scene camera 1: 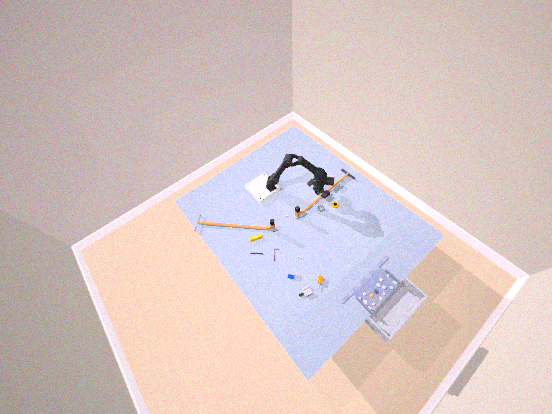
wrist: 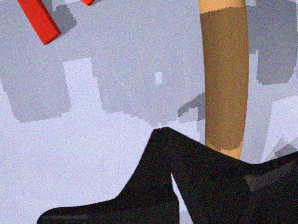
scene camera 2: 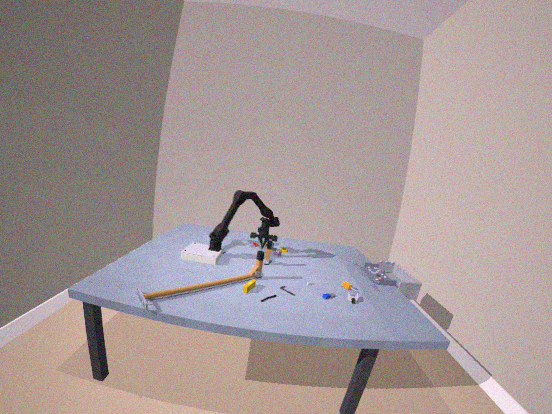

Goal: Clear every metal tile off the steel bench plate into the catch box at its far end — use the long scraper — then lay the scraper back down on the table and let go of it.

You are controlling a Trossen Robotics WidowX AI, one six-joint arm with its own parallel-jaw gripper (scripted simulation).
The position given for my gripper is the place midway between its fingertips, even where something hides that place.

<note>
My gripper (wrist: 161, 135) is shut, holding nothing. Also in view: a long scraper (scene camera 2: 256, 271).
</note>
